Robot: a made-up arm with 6 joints.
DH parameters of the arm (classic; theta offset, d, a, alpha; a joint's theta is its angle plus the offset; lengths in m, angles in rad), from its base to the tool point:
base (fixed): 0.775 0 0.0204 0
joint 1: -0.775 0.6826 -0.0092 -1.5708
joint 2: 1.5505 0 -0.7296 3.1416
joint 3: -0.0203 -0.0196 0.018 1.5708
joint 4: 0 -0.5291 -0.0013 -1.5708
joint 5: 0 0.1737 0.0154 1.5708
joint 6: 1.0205 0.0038 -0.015 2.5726
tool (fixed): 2.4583 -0.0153 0 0
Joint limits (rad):
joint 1: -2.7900..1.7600
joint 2: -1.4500..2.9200
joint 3: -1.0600..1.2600
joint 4: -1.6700..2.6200
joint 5: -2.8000..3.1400
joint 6: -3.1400..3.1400
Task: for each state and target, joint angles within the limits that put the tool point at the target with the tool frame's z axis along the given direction. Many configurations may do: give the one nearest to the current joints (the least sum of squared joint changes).
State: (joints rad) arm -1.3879 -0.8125 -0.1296 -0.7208 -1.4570 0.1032
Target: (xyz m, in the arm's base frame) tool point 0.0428 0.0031 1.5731 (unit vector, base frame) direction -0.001 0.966 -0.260
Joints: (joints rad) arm -0.7352 -0.6205 0.2867 -1.6228 -1.7804 -0.0697
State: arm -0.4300 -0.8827 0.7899 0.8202 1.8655 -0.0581
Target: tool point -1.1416 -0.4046 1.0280 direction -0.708 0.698 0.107
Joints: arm 0.2843 -1.3565 1.1816 1.0369 1.5711 0.0004
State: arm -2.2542 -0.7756 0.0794 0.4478 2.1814 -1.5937
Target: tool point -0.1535 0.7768 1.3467 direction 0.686 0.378 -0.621
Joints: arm -1.5529 -1.3851 0.1537 0.4469 2.0812 -1.5102
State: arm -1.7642 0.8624 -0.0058 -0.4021 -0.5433 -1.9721
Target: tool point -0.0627 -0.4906 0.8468 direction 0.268 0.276 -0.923
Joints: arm -1.3804 0.4960 -0.7214 -0.0666 -1.1051 -2.0455
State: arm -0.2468 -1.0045 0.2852 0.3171 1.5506 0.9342
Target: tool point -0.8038 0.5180 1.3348 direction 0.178 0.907 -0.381
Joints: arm -0.6281 -1.3470 0.4554 0.9874 2.4219 0.4146
